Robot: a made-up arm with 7 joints.
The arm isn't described. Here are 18 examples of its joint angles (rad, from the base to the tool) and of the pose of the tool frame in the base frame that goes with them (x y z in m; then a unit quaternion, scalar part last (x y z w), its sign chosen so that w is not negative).
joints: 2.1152 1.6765 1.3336 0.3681 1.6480 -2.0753 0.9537
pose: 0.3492 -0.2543 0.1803 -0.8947 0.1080 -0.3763 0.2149
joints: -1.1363 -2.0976 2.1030 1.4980 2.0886 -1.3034 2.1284
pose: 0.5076 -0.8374 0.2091 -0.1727 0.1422 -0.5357 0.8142
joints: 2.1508 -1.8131 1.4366 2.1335 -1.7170 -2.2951 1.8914
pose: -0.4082 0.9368 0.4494 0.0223 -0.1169 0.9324 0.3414
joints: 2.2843 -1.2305 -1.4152 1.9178 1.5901 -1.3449 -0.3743
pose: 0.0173 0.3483 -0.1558 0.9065 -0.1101 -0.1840 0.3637
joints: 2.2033 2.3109 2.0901 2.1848 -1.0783 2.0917 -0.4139
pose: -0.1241 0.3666 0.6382 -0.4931 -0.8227 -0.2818 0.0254
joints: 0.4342 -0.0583 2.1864 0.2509 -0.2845 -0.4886 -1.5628
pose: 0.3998 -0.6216 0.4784 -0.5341 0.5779 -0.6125 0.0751
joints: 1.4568 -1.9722 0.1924 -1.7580 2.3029 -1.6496 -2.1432
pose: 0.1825 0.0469 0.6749 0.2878 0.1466 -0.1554 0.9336
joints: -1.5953 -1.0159 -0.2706 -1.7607 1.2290 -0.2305 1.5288
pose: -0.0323 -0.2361 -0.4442 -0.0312 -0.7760 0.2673 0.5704
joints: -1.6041 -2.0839 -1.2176 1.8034 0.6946 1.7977 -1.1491
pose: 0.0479 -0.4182 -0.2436 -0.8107 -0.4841 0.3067 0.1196
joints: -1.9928 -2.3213 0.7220 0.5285 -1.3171 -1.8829 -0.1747
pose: -0.2865 -0.6641 -0.8097 0.7558 -0.6122 0.2278 0.0463
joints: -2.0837 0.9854 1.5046 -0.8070 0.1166 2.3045 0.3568
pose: -0.1121 0.2988 -0.3866 0.1730 -0.6493 0.7095 0.2121
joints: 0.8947 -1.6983 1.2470 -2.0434 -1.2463 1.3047 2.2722
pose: 0.2641 0.3528 0.5520 0.1803 0.0429 -0.1922 0.9637
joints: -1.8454 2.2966 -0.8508 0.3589 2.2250 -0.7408 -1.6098
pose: -0.1762 -0.2574 0.1507 -0.3676 0.3870 -0.8408 0.0897
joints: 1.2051 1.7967 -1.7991 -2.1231 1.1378 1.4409 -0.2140
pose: 0.0025 -0.2116 0.4440 -0.8434 -0.1476 0.4438 0.2645
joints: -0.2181 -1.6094 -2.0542 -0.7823 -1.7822 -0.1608 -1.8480
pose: -0.0619 0.0296 0.3784 0.3429 0.8983 0.2354 0.1420
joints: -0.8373 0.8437 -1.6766 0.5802 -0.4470 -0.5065 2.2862
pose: -0.1609 -0.2551 -0.3190 -0.1088 -0.6970 0.5821 0.4044
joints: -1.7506 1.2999 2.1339 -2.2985 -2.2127 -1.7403 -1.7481
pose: 0.5418 0.1529 -0.1780 -0.4522 0.4338 -0.5166 0.5835
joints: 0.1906 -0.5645 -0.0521 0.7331 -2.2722 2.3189 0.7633
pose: 0.8838 -0.2719 0.6265 0.9199 0.3694 -0.1262 0.0377
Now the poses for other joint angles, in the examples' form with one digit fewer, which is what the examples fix.
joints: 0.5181 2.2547 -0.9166 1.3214 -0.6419 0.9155 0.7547
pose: -0.280 -0.342 0.273 -0.366 0.817 0.024 0.444
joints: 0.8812 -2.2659 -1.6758 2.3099 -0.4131 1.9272 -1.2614
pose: 0.103 0.131 0.750 0.649 -0.298 -0.408 0.569
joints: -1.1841 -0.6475 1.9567 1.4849 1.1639 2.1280 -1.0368
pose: 0.387 -0.494 0.001 -0.907 0.351 0.233 0.022
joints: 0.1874 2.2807 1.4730 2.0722 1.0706 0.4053 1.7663
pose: -0.508 -0.369 0.360 0.605 -0.684 0.025 0.408
